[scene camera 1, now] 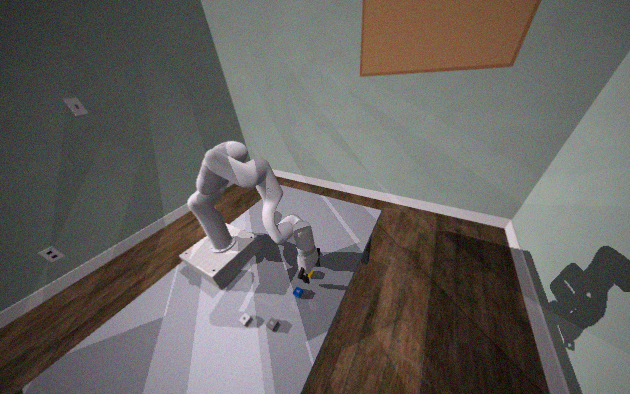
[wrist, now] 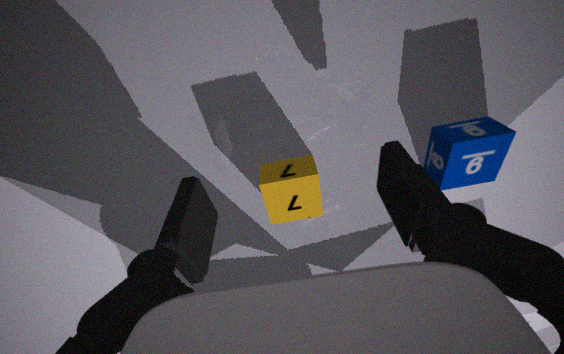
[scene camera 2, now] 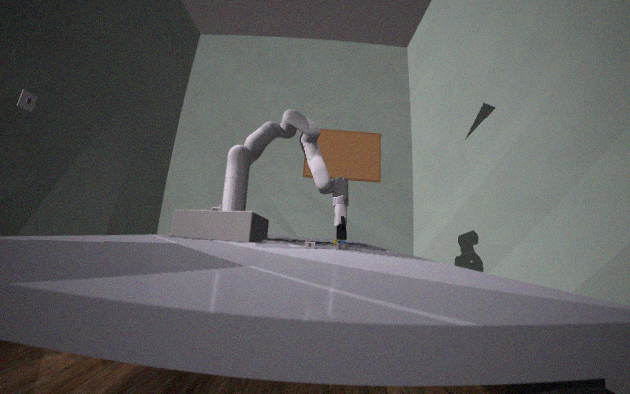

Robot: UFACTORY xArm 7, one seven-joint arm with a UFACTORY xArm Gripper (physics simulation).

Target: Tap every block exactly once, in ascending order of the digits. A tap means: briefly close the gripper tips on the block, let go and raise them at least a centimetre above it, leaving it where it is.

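My gripper is open and empty, pointing down above the yellow block. The yellow block carries a 7, upside down in the wrist view, and shows between the two fingers there. The blue block carries an underlined 6, also upside down, and lies outside the right finger in the wrist view. A white block and a grey block stand farther off; their digits are too small to read.
The blocks stand on the pale table. The arm's base box stands at the left. The table's long edge runs to the right of the blocks in the first scene view, with the wooden floor beyond. Dark arm shadows cross the table around the yellow block.
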